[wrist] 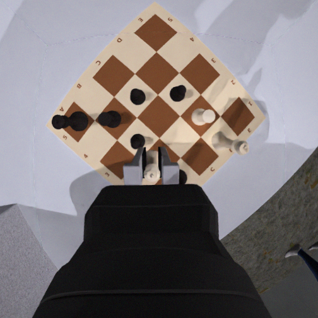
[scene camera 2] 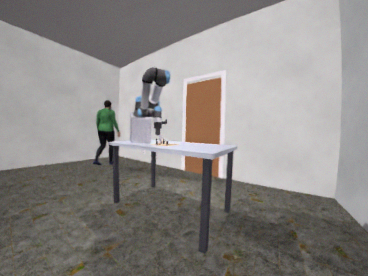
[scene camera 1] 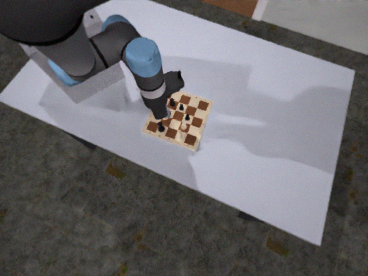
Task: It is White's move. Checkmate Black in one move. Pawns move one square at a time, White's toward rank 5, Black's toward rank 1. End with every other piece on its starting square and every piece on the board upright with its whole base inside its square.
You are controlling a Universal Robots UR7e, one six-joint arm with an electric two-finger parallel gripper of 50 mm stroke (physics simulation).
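Seen in the pictures: gripper, fingertip midpoint: (scene camera 2: pixel 160 141) (scene camera 1: pixel 166 114); arm's base, link origin: (scene camera 2: pixel 139 116).
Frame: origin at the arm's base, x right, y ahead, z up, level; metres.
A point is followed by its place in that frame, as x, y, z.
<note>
My gripper (wrist: pixel 151 156) (scene camera 1: pixel 165 117) {0.058, 0.379, -0.281} (scene camera 2: pixel 158 138) {0.058, 0.379, -0.281} is shut on a white chess piece (wrist: pixel 151 173), its round top between the fingers, low over the A–B side of the chessboard (wrist: pixel 155 32) (scene camera 1: pixel 203 105) {-0.044, 0.493, -0.310}; its base is hidden. In the wrist view, the black king (wrist: pixel 78 121) stands on A5. Black pawns stand on B4 (wrist: pixel 109 119), C4 (wrist: pixel 137 96), B3 (wrist: pixel 137 141) and D3 (wrist: pixel 177 93). A white pawn (wrist: pixel 202 116) is on D2, and a tall white piece (wrist: pixel 230 144) is on D1. A tall black piece (wrist: pixel 183 177) (scene camera 1: pixel 161 127) {0.110, 0.378, -0.288} near B1 is partly hidden by the gripper.
The board lies on a white table (scene camera 1: pixel 280 125) {-0.070, 0.802, -0.316} (scene camera 2: pixel 200 148) {0.085, 0.830, -0.315}. The arm's grey pedestal (scene camera 2: pixel 141 130) {0.037, 0.078, -0.174} stands on the table beside the board. A person in green (scene camera 2: pixel 106 121) stands on the floor behind the table, and a brown door (scene camera 2: pixel 202 120) is in the wall.
</note>
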